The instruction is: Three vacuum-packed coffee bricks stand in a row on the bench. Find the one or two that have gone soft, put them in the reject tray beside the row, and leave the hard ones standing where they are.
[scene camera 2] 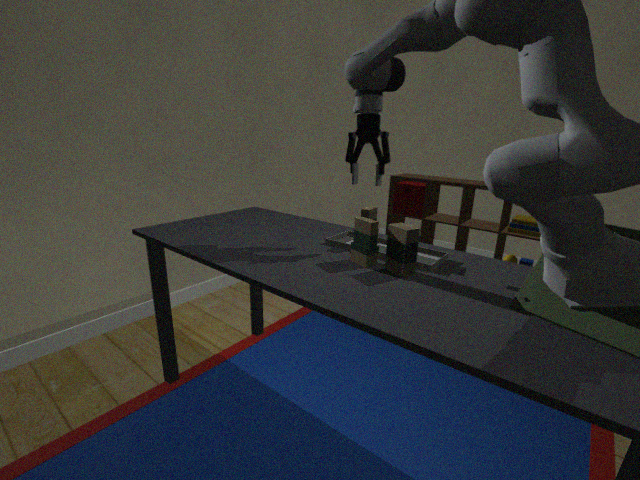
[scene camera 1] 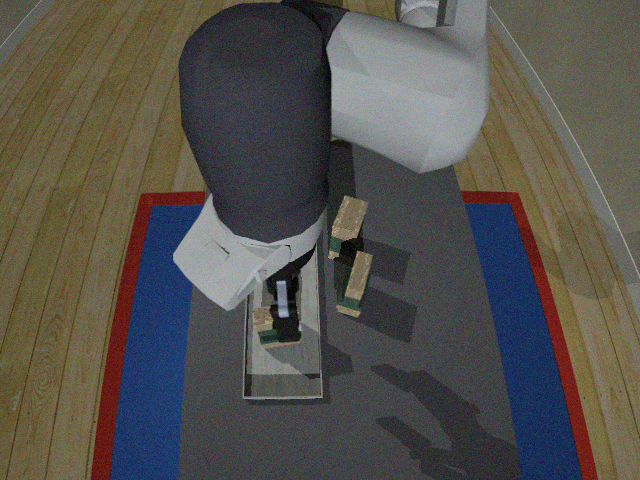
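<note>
One coffee brick (scene camera 1: 262, 319) (scene camera 2: 369, 211) stands in the reject tray (scene camera 1: 283, 387) (scene camera 2: 424, 256), partly hidden by the gripper in scene camera 1 and by a bench brick in scene camera 2. Two tan-and-green bricks stand upright on the bench (scene camera 1: 232, 439) (scene camera 2: 217, 238) beside the tray: one brick (scene camera 1: 350, 219) (scene camera 2: 402, 250) nearer the robot base, the other brick (scene camera 1: 361, 273) (scene camera 2: 364, 242) farther from it. They are apart. My gripper (scene camera 1: 284, 310) (scene camera 2: 366, 180) is open and empty, pointing down, well above the brick in the tray. Softness cannot be told by sight.
The arm's upper links hide part of the bench in scene camera 1. A brown shelf unit (scene camera 2: 439, 179) with a red box (scene camera 2: 409, 198) stands behind the bench. A green base plate (scene camera 2: 550, 304) lies under the robot. A blue mat (scene camera 1: 149, 310) (scene camera 2: 320, 372) with a red border lies below.
</note>
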